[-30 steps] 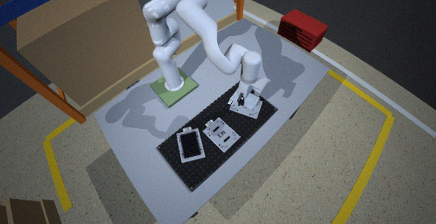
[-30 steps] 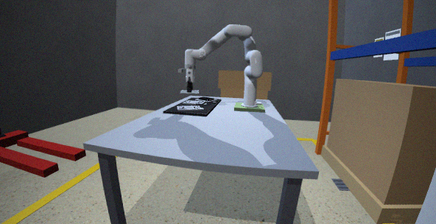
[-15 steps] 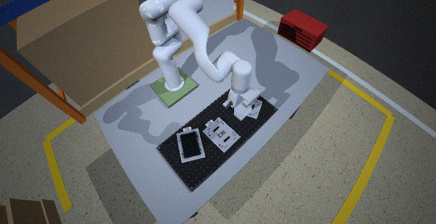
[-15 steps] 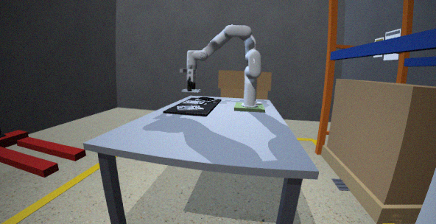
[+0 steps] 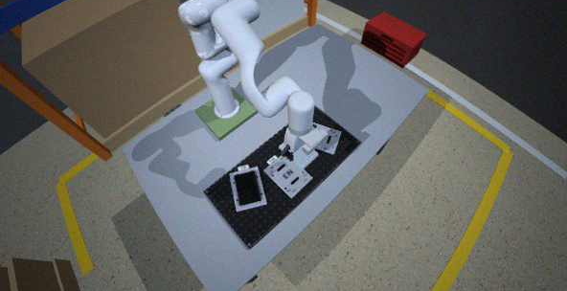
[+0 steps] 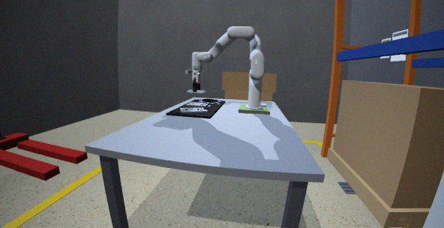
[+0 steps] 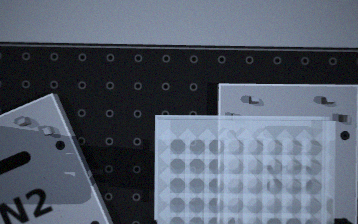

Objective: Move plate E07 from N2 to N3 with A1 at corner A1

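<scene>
Now: the nest N3 10 mm ahead of my hand, 60 mm to the right of it and 130 mm below it. Also, from my hand: nest N2 (30 mm behind, 160 mm to the left, 130 mm below); black well plate (50 mm behind, 220 mm to the right, 110 mm below); white well plate (10 mm below).
</scene>
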